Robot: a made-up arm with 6 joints. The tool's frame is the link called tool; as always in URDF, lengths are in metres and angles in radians. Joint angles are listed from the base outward.
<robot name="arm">
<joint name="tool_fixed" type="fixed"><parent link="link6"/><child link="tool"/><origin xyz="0 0 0" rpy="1.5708 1.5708 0"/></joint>
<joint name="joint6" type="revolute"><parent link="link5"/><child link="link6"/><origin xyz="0 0 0.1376" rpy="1.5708 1.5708 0"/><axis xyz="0 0 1"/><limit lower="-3.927" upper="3.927"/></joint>
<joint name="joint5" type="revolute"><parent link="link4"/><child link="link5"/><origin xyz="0 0 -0.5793" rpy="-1.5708 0 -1.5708"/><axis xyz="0 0 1"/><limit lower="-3.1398" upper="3.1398"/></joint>
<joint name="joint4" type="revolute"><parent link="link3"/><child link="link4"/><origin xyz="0 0 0" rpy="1.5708 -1.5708 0"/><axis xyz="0 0 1"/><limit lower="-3.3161" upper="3.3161"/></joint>
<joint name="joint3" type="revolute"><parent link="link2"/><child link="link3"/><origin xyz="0 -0.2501 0" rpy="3.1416 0 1.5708"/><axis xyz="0 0 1"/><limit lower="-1.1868" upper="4.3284"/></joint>
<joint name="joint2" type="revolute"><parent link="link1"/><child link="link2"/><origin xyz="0 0 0" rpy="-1.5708 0 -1.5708"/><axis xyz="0 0 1"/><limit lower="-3.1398" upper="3.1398"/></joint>
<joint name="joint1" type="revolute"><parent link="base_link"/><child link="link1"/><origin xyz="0 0 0.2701" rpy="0 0 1.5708"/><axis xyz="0 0 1"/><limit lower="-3.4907" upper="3.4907"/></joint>
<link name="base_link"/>
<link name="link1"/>
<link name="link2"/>
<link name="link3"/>
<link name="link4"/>
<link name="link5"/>
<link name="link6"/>
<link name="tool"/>
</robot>
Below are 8 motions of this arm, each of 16 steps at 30 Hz.
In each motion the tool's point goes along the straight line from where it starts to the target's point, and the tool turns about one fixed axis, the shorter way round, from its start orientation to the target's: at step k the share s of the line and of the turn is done. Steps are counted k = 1, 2, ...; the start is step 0. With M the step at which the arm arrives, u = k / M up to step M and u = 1 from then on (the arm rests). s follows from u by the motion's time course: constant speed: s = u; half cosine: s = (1 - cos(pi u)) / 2; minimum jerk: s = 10 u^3 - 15 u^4 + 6 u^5.
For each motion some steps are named. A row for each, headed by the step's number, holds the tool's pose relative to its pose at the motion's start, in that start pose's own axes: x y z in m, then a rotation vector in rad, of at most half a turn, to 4 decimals.
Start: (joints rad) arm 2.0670 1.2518 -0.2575 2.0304 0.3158 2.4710
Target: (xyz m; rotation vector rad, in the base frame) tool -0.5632 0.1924 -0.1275 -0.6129 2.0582 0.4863
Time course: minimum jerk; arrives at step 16
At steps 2, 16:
2: 0.0000 -0.0006 -0.0057 -0.0063 0.0043 0.0014
16: 0.0016 -0.0348 -0.3561 -0.3939 0.2705 0.0892

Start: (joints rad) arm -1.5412 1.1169 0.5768 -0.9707 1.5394 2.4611
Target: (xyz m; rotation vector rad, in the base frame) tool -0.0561 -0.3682 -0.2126 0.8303 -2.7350 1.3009
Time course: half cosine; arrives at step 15
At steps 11, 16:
11: -0.1629 0.0910 -0.2317 -0.6169 -0.1488 0.1865
16: -0.1952 0.1090 -0.2776 -0.7392 -0.1783 0.2234

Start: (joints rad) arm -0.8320 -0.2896 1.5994 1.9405 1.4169 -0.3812
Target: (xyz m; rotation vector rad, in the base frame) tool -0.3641 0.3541 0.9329 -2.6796 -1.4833 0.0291
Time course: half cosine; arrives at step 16
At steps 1, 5, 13, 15, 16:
1: -0.0013 -0.0009 0.0006 0.0008 -0.0026 -0.0053
5: -0.0300 -0.0217 0.0137 0.0188 -0.0611 -0.1231
13: -0.1237 -0.0895 0.0563 0.0776 -0.2519 -0.5072
15: -0.1338 -0.0968 0.0609 0.0839 -0.2725 -0.5485
16: -0.1351 -0.0977 0.0615 0.0847 -0.2751 -0.5539

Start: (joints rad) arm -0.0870 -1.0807 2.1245 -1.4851 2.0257 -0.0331
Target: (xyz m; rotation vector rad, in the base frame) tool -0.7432 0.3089 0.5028 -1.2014 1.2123 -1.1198
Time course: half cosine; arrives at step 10
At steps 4, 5, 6, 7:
4: -0.0729 0.0050 0.0513 -0.0433 0.1115 -0.0024
5: -0.1055 0.0072 0.0743 -0.0626 0.1613 -0.0034
6: -0.1381 0.0094 0.0973 -0.0819 0.2112 -0.0045
7: -0.1675 0.0114 0.1180 -0.0994 0.2561 -0.0054

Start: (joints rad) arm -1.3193 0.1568 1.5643 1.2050 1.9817 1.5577
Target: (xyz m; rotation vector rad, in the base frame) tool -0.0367 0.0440 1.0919 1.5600 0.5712 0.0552
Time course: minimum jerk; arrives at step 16
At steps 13, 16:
13: 0.0473 -0.0079 -0.0400 0.0044 -0.2281 0.0639
16: 0.0497 -0.0083 -0.0420 0.0046 -0.2398 0.0672

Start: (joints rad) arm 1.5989 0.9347 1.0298 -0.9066 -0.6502 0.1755
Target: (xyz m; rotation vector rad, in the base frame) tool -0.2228 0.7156 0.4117 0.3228 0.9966 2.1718
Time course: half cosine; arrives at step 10
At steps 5, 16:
5: 0.0342 0.1242 -0.0755 0.0007 0.0074 0.1684
16: 0.0683 0.2483 -0.1511 0.0015 0.0148 0.3367

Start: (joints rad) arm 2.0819 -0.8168 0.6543 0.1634 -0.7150 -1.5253
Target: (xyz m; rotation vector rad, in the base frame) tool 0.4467 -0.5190 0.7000 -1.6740 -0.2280 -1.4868
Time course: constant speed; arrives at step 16
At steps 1, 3, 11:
1: -0.0373 0.0074 0.0053 0.0291 0.0069 0.0818
3: -0.1119 0.0222 0.0160 0.0873 0.0208 0.2455
11: -0.4102 0.0813 0.0585 0.3200 0.0763 0.9001

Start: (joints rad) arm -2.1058 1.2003 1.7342 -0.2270 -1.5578 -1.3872
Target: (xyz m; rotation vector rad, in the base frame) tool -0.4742 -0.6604 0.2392 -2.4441 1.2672 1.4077
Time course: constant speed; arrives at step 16
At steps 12, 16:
12: 0.2774 -0.1131 -0.0047 0.3582 0.2526 -0.0420
16: 0.3699 -0.1508 -0.0062 0.4776 0.3368 -0.0560

